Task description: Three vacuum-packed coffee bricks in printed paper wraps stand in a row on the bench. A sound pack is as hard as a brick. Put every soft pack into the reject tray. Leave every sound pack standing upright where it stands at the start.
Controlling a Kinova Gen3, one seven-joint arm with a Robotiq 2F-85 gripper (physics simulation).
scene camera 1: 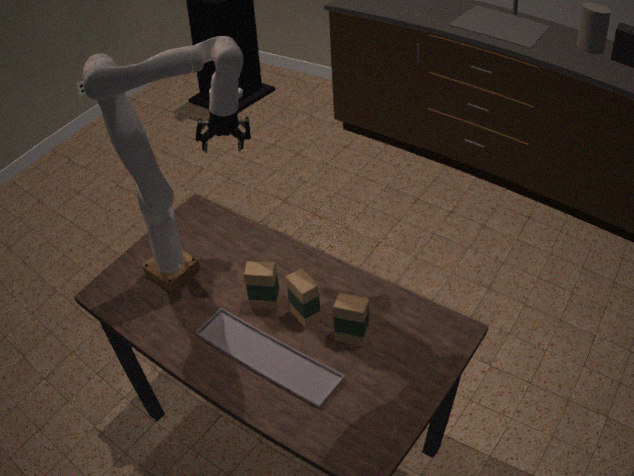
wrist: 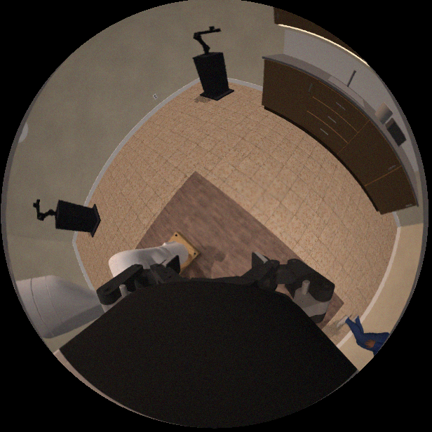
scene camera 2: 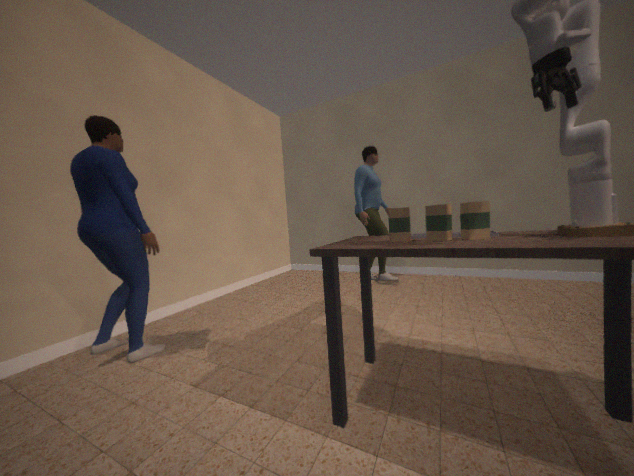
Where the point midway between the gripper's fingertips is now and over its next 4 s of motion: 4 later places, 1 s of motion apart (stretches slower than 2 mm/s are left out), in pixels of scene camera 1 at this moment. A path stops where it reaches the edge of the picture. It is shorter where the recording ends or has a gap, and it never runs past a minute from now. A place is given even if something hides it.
My gripper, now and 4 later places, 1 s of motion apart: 222,150; 203,203; 208,208; 269,278; 270,278
